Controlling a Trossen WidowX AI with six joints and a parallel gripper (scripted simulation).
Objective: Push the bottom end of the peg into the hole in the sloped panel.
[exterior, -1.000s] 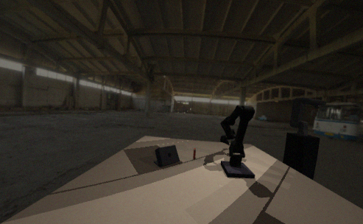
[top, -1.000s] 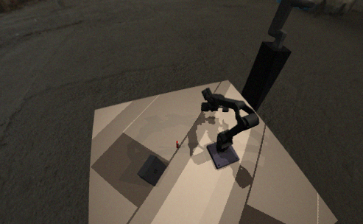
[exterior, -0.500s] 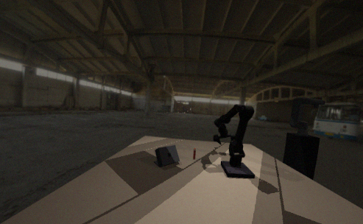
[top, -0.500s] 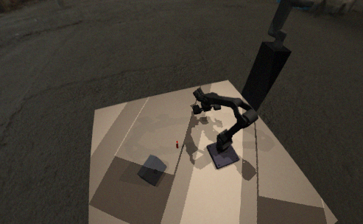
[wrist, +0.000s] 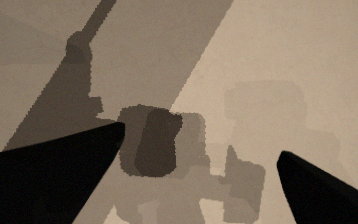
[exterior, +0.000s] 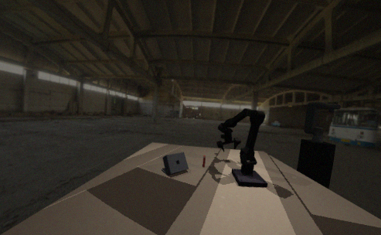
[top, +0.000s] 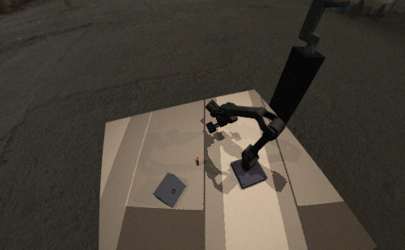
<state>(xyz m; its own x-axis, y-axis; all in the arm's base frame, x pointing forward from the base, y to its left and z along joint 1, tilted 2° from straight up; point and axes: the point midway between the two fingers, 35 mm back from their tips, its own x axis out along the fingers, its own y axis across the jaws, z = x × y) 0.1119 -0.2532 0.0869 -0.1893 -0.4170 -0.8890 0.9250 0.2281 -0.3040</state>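
Right now the red square peg is 21 cm to the left of my gripper tip, 18 cm ahead of it and 3 cm below it. The rest, counted from my gripper tip: panel 36 cm to the left, 34 cm ahead, 3 cm below.
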